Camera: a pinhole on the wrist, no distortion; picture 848 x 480 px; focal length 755.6 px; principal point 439.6 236.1 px. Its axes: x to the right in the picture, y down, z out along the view. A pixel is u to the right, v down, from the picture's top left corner.
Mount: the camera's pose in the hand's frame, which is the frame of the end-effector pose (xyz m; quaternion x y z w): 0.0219 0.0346 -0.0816 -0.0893 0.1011 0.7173 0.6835
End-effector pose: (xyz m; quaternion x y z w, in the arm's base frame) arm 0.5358 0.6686 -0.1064 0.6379 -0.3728 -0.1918 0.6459
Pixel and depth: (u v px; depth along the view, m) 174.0 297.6 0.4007
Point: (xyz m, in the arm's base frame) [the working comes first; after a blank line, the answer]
In the camera's frame: -0.1408 0.0326 0.4007

0.2860 0.4354 -0.1334
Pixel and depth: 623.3 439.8 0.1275
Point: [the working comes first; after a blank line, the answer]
In the camera's frame: 0.0310 0.0344 0.1275

0.4809 0.6657 -0.0187
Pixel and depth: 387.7 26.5 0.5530
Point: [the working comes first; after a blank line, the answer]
In the camera's frame: -0.0380 -0.1534 0.5530

0.2868 0.2418 0.0424
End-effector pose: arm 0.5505 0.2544 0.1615 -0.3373 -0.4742 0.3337 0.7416
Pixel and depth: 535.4 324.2 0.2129
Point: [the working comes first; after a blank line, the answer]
In the camera's frame: 0.0270 0.0248 0.2129

0.4209 0.3382 0.1032
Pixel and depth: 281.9 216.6 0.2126
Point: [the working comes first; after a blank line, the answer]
In the camera's frame: -0.0444 -0.0055 0.2126

0.4270 0.3320 0.1803
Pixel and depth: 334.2 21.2 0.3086
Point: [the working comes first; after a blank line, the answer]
In the camera's frame: -0.0430 -0.0878 0.3086

0.3651 0.4331 0.2241
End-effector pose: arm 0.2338 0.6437 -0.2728 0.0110 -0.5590 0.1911 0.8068
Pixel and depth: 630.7 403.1 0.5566
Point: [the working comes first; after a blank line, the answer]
In the camera's frame: 0.1408 0.1230 0.5566

-0.2747 0.8065 -0.2694
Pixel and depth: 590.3 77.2 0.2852
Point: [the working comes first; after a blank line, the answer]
In the camera's frame: 0.0569 -0.0600 0.2852

0.0459 0.7830 -0.1654
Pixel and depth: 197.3 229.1 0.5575
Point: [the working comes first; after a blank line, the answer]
In the camera's frame: -0.1788 -0.0052 0.5575

-0.2091 0.5504 -0.0489
